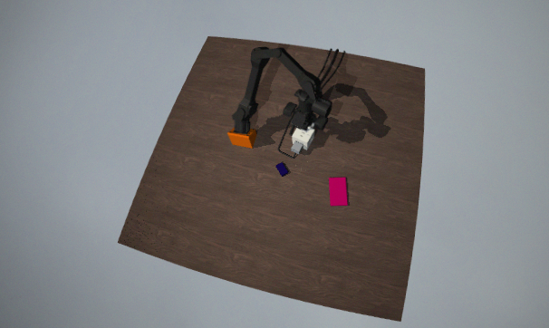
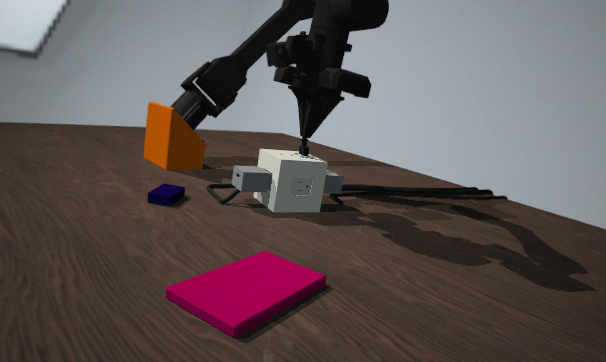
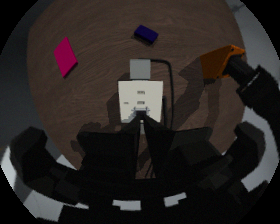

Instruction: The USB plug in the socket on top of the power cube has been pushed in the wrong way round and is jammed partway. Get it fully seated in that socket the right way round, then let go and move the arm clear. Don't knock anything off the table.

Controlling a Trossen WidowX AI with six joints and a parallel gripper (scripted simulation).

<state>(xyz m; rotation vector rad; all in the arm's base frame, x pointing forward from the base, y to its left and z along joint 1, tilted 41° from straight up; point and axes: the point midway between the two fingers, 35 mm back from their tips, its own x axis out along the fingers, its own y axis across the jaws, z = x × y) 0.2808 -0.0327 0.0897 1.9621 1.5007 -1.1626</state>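
My gripper tip is now 2 cm above the black usb plug. From my gripper tip the other things lie so: dark blue block (17 cm to the right, 10 cm below, 9 cm behind); then flat magenta slab (25 cm to the right, 17 cm ahead, 10 cm below).
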